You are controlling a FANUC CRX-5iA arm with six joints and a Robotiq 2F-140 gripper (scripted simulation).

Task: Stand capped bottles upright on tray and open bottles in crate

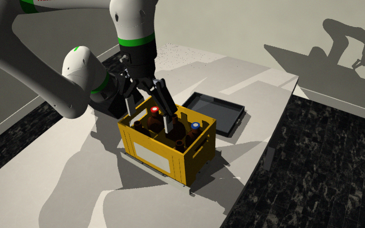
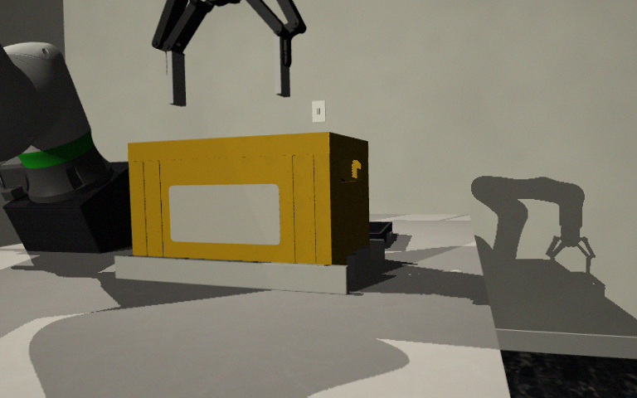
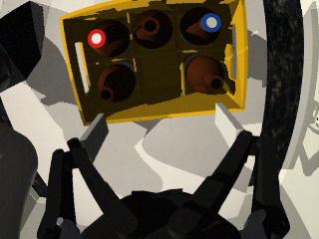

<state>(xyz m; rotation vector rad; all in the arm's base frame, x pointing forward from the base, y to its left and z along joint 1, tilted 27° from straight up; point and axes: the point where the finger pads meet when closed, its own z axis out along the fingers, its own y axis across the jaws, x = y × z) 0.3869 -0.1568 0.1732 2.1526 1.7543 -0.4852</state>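
Now: the yellow crate 10 mm ahead of my hand, 70 mm to the left of it and 150 mm below it. Also, from my hand: dark tray 60 mm ahead, 350 mm to the left, 220 mm below.
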